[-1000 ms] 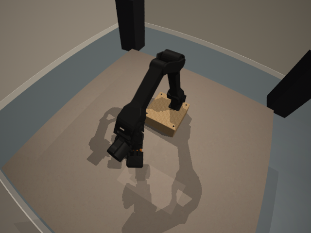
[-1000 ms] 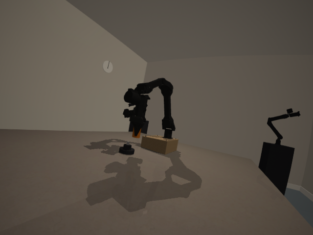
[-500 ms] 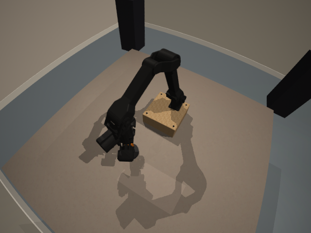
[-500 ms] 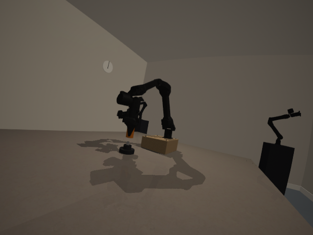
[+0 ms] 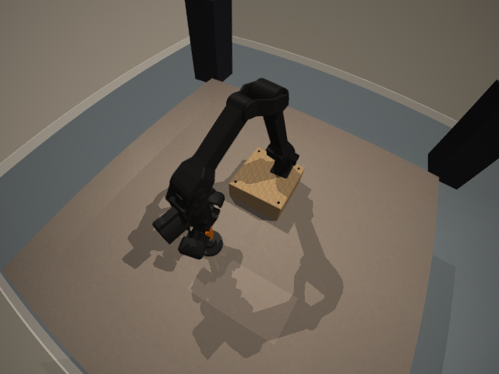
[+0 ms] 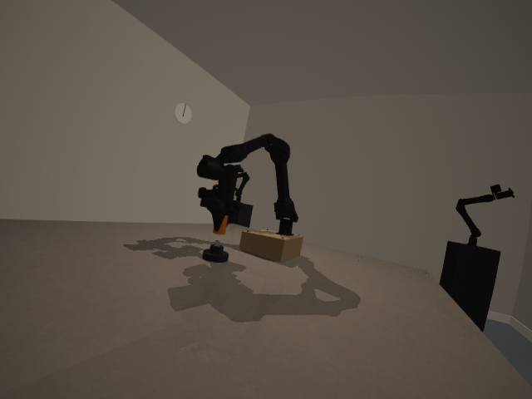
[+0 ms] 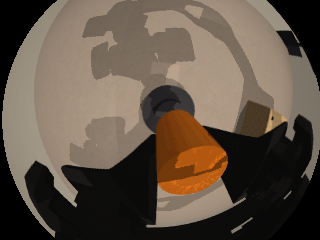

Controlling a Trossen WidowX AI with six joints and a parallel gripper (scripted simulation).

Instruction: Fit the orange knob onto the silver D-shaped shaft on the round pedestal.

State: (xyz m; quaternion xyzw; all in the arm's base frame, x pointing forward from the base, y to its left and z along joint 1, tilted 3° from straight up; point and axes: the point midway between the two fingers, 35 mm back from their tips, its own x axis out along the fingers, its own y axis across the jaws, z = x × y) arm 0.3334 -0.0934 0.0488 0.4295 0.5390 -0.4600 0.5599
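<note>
Now: the black round pedestal 60 mm below my gripper tip. From my gripper tip the other things lie so: orange knob (30 mm above).
</note>
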